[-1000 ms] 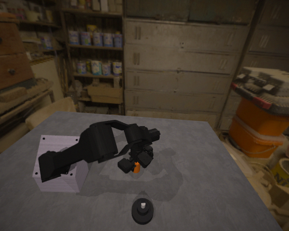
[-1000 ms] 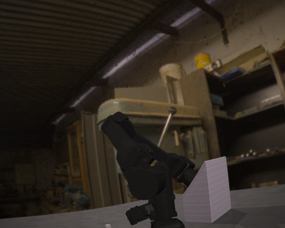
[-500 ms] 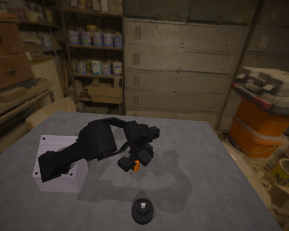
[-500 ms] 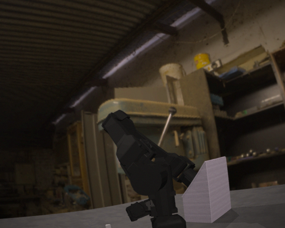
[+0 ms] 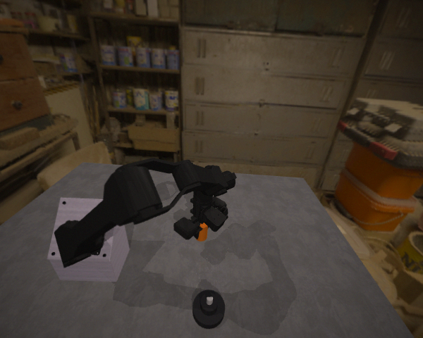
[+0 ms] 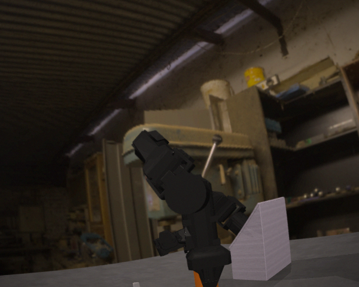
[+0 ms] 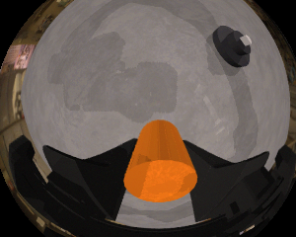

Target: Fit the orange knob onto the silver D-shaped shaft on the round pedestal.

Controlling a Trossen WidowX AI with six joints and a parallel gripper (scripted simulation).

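Right now the black round pedestal is 40 mm ahead of my gripper tip, 200 mm to the right of it and 30 mm below it. From my gripper tip the other things lie so: orange knob (30 mm above).
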